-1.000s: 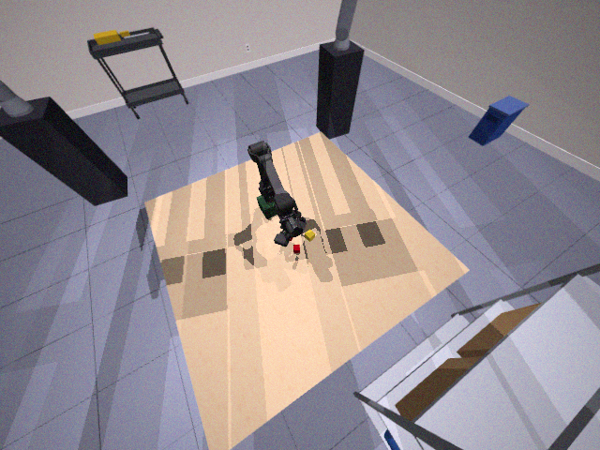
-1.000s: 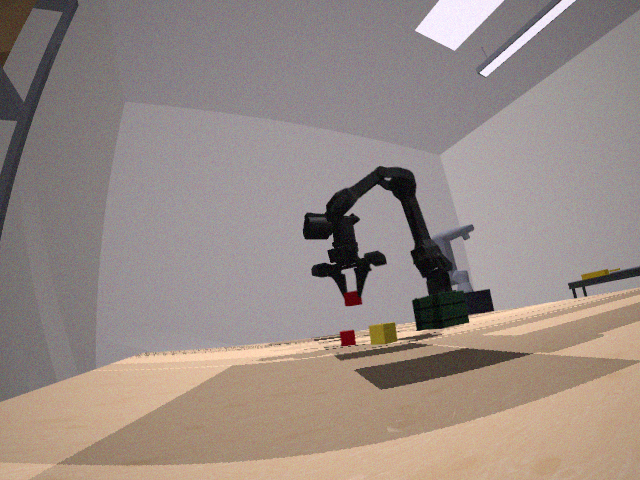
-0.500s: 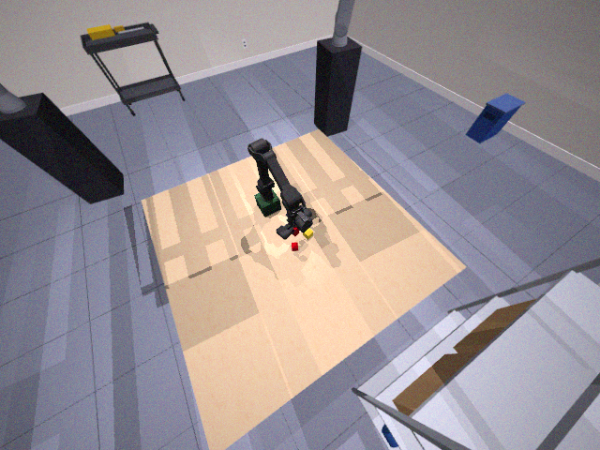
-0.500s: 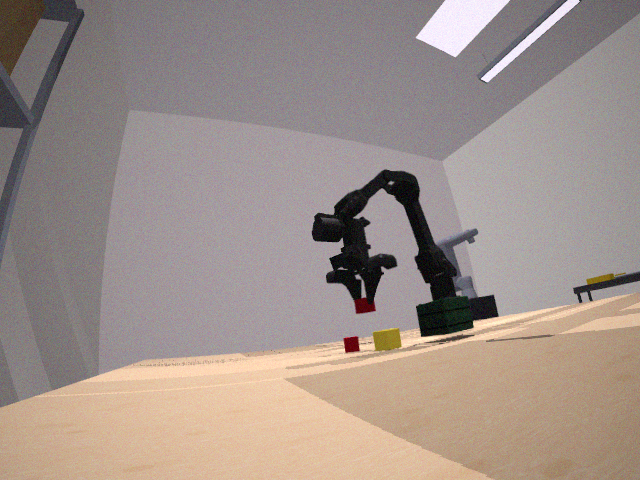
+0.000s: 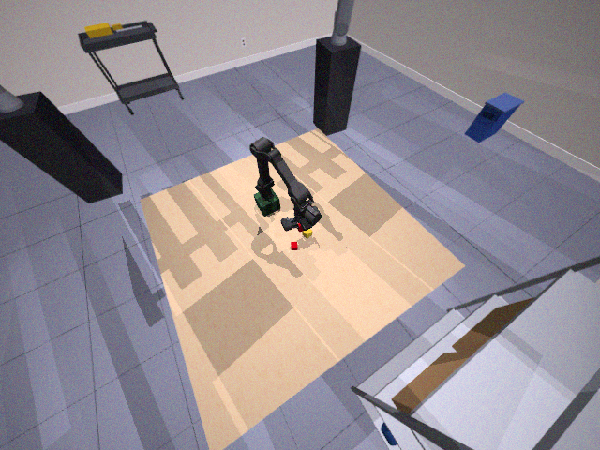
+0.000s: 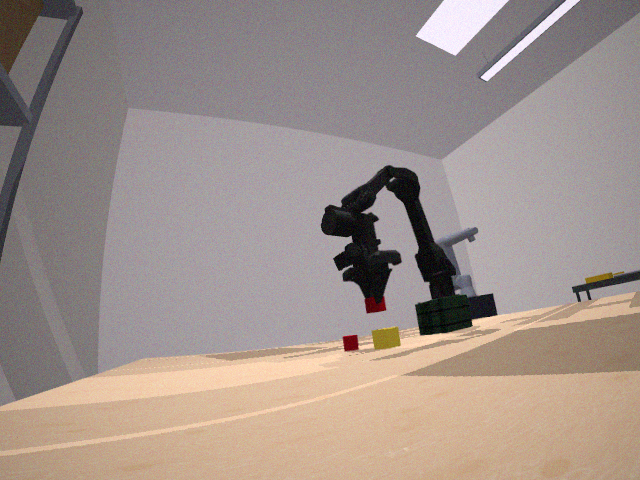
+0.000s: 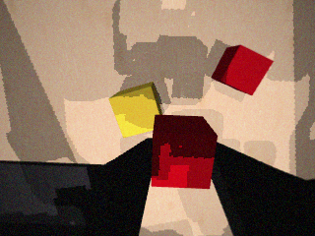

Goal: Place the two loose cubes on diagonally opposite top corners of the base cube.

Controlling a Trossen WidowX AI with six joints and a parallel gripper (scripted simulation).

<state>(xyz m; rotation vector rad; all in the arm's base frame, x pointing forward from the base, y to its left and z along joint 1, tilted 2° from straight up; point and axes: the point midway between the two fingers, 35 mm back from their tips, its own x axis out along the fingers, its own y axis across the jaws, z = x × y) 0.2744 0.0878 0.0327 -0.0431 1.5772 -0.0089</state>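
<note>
Right now the yellow cube is 7 cm below my gripper tip and 3 cm to the left of it.
</note>
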